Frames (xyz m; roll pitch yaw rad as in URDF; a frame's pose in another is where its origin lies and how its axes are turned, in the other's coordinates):
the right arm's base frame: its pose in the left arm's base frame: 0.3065 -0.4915 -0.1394 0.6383 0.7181 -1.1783
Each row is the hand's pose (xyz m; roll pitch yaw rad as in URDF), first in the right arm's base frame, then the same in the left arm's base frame.
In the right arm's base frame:
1: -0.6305 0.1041 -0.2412 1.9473 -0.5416 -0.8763
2: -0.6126 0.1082 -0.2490 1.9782 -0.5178 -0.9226
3: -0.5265 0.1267 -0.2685 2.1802 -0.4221 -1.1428
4: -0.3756 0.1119 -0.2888 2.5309 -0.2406 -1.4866
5: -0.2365 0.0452 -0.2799 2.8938 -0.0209 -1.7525
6: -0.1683 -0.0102 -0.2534 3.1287 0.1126 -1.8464
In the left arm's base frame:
1: 0.3018 0.1142 0.1763 1.7125 0.3517 -2.2766
2: 0.3133 0.1071 0.1616 1.7033 0.3646 -2.3243
3: 0.3614 0.0601 0.1015 1.7195 0.3830 -2.5579
4: 0.3987 -0.0295 -0.0167 1.8127 0.3510 -2.9550
5: 0.3762 -0.1290 -0.1328 2.0214 0.3149 2.9673
6: 0.3372 -0.1924 -0.1865 2.2066 0.3247 2.7958

